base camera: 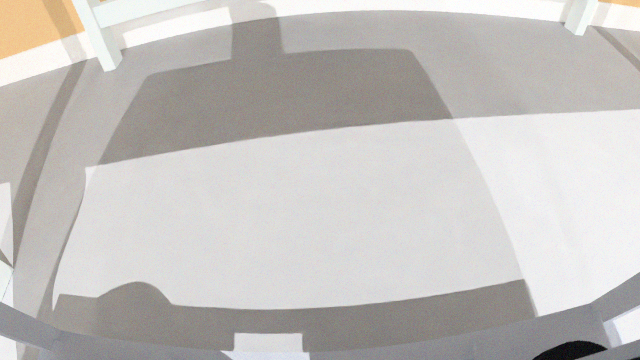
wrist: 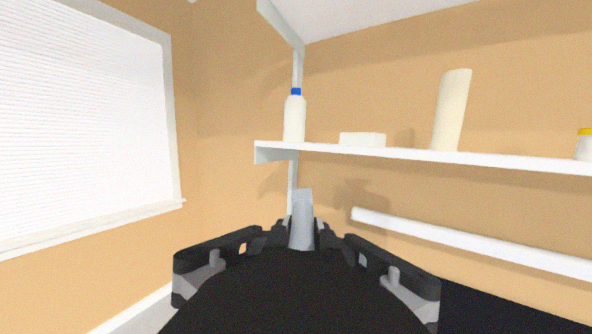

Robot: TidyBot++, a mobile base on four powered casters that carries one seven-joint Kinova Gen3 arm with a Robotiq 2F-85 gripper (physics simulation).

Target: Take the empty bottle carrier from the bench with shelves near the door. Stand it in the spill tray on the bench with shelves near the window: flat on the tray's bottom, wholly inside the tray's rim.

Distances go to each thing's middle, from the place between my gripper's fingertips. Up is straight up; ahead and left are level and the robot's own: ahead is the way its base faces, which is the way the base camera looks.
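Scene:
From where my hand is, I find the grey bottle carrier (wrist: 301, 238) 20 mm to the right of it and 30 mm ahead of it, and the carrier is also 140 mm below my hand.

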